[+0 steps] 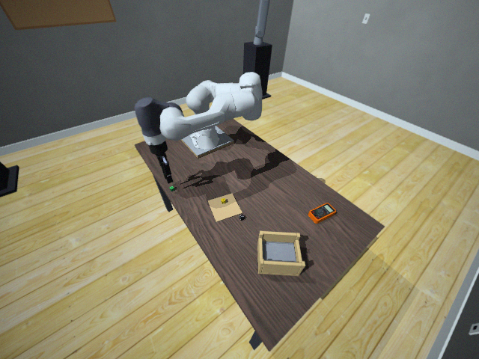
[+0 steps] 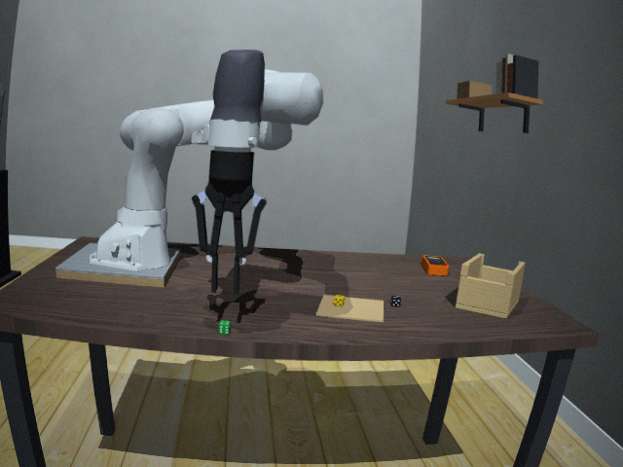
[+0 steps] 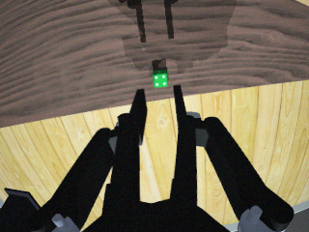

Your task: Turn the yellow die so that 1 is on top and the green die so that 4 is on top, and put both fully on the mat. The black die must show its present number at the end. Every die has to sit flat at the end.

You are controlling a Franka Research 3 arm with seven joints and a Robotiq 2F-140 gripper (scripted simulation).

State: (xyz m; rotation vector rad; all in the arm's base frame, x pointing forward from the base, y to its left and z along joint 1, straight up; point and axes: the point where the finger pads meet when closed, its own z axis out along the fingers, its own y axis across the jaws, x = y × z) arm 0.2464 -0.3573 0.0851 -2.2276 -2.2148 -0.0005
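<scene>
Now: hand 100 mm above the green die. From my hand the other things lie so: yellow die: 230 mm ahead, 190 mm to the left, 100 mm below; then black die: 370 mm ahead, 210 mm to the left, 100 mm below; then tan mat: 260 mm ahead, 180 mm to the left, 110 mm below.
</scene>
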